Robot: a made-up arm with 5 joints.
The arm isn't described. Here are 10 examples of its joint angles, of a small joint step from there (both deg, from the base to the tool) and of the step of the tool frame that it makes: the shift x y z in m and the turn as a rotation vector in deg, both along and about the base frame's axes.
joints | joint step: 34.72 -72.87 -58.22 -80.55 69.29 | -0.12 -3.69 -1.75 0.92 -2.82
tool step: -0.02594 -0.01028 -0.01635 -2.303 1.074 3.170
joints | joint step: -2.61 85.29 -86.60 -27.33 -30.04 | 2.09 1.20 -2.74 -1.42 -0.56
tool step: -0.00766 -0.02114 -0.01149 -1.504 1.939 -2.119
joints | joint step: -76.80 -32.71 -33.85 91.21 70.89 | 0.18 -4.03 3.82 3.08 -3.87
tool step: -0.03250 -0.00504 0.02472 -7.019 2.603 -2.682
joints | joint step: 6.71 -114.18 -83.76 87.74 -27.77 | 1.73 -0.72 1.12 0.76 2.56
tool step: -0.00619 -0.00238 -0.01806 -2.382 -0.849 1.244
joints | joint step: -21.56 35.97 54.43 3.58 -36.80 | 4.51 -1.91 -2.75 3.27 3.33
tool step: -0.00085 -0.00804 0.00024 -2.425 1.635 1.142
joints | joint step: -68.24 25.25 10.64 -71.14 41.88 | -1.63 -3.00 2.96 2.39 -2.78
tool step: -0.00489 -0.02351 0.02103 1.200 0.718 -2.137
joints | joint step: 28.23 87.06 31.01 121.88 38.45 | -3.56 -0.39 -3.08 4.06 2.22
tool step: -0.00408 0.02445 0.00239 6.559 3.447 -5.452
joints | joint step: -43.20 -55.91 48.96 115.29 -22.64 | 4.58 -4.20 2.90 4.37 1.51
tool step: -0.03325 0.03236 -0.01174 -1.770 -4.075 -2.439
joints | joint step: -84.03 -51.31 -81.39 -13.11 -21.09 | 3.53 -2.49 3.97 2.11 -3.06
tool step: -0.03097 -0.00848 0.03027 -5.723 1.095 -1.116
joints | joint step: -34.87 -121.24 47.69 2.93 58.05 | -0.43 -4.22 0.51 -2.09 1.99
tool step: -0.00423 0.01431 -0.02100 0.294 -2.445 -5.378
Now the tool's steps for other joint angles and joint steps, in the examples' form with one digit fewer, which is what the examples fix.
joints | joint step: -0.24 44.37 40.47 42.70 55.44 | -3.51 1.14 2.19 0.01 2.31
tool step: -0.0086 0.0124 -0.0016 2.13 2.25 2.22
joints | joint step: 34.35 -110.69 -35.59 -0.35 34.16 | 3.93 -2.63 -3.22 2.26 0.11
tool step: 0.0060 -0.0248 -0.0323 -6.57 -0.99 -1.50
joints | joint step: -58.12 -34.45 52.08 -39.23 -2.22 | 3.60 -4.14 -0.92 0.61 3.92
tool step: -0.0401 0.0233 0.0036 -5.56 -1.22 -2.78
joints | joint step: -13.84 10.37 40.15 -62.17 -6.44 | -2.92 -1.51 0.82 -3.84 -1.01
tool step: -0.0136 -0.0082 0.0136 1.58 -4.16 0.60
